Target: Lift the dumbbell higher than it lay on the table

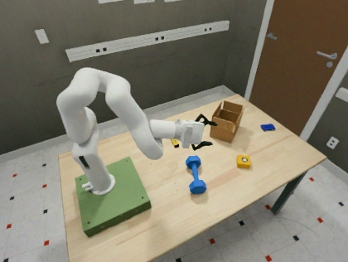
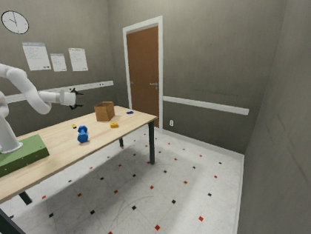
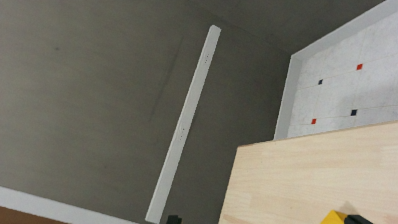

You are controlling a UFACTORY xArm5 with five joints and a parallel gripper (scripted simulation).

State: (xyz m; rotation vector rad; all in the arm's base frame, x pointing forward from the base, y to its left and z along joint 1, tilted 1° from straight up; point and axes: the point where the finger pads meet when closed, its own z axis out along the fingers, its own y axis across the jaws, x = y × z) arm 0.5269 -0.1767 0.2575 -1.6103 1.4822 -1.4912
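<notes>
My hand is 60 mm past the blue dumbbell, 20 mm to the right of it and 300 mm above it. Round my hand: cardboard box: 330 mm ahead, 260 mm to the left, 270 mm below.
</notes>
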